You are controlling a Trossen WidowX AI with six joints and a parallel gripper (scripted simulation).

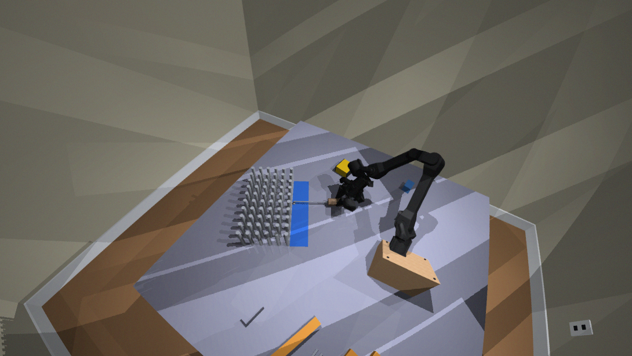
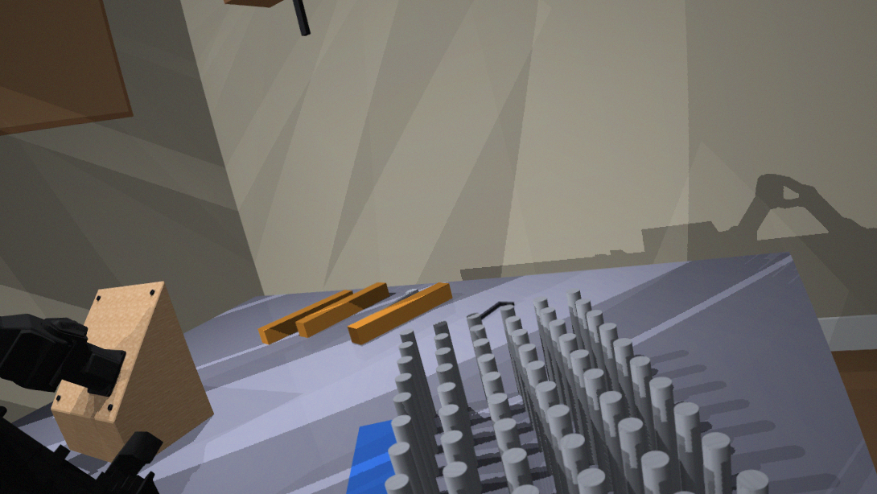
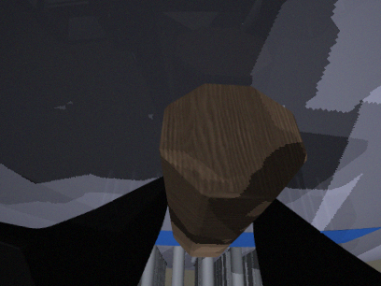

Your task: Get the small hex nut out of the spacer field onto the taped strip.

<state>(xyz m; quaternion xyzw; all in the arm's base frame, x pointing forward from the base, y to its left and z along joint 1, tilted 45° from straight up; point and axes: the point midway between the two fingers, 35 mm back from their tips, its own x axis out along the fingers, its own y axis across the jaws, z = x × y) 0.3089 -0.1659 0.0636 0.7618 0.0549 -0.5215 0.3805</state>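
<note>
My gripper tip is now 90 mm short of the wooden-handled pick and 50 mm to the right of it. Round my gripper tip: yellow block 230 mm to the right, 50 mm ahead, 10 mm above; hex nut 180 mm ahead, 100 mm to the left, 10 mm below; blue taped strip 130 mm ahead, 120 mm to the left, 10 mm below.
</note>
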